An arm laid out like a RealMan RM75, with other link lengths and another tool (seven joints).
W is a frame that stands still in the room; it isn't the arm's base.
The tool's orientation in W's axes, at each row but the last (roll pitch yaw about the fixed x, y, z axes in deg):
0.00, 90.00, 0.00
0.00, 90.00, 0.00
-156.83, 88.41, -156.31
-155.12, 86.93, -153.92
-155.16, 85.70, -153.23
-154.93, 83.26, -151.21
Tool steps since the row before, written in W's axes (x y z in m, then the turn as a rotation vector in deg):
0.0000, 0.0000, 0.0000, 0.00, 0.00, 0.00
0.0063, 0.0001, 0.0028, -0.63, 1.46, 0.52
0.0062, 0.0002, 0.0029, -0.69, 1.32, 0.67
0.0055, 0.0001, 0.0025, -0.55, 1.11, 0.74
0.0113, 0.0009, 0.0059, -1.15, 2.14, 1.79
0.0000, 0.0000, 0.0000, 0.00, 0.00, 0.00
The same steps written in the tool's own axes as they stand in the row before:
0.0000, 0.0000, 0.0000, 0.00, 0.00, 0.00
-0.0028, 0.0001, 0.0063, -0.52, 1.46, -0.63
-0.0031, 0.0001, 0.0061, -0.67, 1.32, -0.70
-0.0028, -0.0001, 0.0054, -0.74, 1.10, -0.56
-0.0067, 0.0003, 0.0109, -1.78, 2.12, -1.20
0.0000, 0.0000, 0.0000, 0.00, 0.00, 0.00

